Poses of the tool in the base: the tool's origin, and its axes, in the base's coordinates. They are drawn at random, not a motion.
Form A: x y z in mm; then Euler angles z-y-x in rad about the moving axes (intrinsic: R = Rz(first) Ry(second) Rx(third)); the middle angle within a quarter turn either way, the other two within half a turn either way.
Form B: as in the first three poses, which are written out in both.
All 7 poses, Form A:
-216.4 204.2 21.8 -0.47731 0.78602 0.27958
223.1 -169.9 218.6 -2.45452 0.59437 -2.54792
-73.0 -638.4 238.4 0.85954 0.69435 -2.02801
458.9 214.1 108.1 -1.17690 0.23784 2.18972
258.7 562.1 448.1 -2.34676 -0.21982 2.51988
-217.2 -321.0 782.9 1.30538 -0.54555 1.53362
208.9 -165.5 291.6 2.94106 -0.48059 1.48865
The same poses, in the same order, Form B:
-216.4 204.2 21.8 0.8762 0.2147 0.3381 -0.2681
223.1 -169.9 218.6 0.3579 -0.2273 0.8898 -0.1690
-73.0 -638.4 238.4 0.3314 -0.8006 -0.1692 0.4696
458.9 214.1 108.1 0.3199 0.7643 -0.4447 -0.3402
258.7 562.1 448.1 0.2140 0.3353 -0.8856 -0.2399
-217.2 -321.0 782.9 0.4374 0.6487 0.2517 0.5697
208.9 -165.5 291.6 0.0889 -0.2400 -0.6372 -0.7270

